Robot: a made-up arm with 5 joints. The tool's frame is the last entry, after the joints. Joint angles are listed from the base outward. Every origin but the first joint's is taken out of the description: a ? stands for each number. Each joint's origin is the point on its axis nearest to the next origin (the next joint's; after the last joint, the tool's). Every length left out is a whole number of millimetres.
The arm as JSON. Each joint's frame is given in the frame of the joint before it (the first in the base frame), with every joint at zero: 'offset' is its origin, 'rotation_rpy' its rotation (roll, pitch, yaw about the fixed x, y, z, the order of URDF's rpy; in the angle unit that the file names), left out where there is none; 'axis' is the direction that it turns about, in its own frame. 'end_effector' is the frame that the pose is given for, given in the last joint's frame.
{
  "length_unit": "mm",
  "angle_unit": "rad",
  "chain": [
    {
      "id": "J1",
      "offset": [
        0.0,
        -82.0,
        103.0
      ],
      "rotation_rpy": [
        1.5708,
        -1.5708,
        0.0
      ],
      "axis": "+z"
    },
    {
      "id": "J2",
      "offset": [
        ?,
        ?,
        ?
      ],
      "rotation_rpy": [
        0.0,
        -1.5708,
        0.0
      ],
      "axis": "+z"
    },
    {
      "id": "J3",
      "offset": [
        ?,
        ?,
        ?
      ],
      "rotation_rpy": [
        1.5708,
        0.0,
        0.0
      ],
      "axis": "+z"
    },
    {
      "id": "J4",
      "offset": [
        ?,
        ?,
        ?
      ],
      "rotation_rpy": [
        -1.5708,
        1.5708,
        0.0
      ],
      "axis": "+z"
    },
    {
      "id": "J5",
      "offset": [
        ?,
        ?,
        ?
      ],
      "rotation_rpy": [
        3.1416,
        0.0,
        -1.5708
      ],
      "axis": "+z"
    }
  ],
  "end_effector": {
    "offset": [
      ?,
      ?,
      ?
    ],
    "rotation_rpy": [
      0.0,
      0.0,
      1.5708
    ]
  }
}
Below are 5 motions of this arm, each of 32 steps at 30 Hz.
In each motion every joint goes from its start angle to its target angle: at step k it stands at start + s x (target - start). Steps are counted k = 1, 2, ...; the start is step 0. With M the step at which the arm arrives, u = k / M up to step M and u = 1 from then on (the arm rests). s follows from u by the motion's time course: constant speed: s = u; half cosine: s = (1 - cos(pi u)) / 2; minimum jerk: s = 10 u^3 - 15 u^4 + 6 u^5.
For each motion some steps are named. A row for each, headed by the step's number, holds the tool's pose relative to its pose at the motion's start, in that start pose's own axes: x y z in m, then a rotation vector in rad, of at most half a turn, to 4 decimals.
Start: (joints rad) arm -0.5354 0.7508 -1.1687 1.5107 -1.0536
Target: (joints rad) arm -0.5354 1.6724 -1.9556 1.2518 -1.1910
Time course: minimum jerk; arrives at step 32
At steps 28, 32:
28: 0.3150 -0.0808 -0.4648 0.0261 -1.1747 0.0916
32: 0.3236 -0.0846 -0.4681 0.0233 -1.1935 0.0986

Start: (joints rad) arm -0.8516 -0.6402 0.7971 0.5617 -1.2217
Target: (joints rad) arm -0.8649 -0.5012 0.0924 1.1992 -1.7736
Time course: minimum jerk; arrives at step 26
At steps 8, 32:
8: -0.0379 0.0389 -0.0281 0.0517 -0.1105 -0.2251
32: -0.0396 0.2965 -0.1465 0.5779 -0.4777 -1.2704

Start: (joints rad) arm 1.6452 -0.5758 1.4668 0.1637 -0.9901
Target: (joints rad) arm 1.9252 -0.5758 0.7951 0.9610 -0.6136
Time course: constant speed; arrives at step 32
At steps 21, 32:
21: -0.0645 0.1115 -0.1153 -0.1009 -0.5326 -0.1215
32: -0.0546 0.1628 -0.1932 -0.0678 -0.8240 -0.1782

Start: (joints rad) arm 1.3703 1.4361 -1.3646 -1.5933 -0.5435
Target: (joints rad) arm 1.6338 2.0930 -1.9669 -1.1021 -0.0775
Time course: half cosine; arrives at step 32
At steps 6, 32:
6: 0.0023 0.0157 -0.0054 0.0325 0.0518 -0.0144
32: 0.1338 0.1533 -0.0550 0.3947 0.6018 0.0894

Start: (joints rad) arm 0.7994 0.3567 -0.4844 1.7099 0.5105
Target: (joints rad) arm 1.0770 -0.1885 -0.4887 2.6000 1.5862
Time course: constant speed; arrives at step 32
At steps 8, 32:
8: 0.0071 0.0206 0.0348 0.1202 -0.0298 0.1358
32: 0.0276 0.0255 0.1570 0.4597 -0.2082 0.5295

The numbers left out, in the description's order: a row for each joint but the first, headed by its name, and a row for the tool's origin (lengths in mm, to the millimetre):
J2: -44.0 199.0 0.0
J3: 95.0 -348.0 0.0
J4: 56.0 -86.0 0.0
J5: 174.0 108.0 0.0
tool: 106.0 -86.0 0.0

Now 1 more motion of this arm.
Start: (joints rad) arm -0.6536 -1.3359 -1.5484 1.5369 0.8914
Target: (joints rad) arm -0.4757 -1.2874 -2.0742 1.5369 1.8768
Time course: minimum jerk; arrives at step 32
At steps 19, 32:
19: 0.0619 0.0008 -0.0328 -0.4650 -0.1117 0.6249
32: 0.0958 0.0207 -0.0426 -0.7245 -0.0497 0.9103

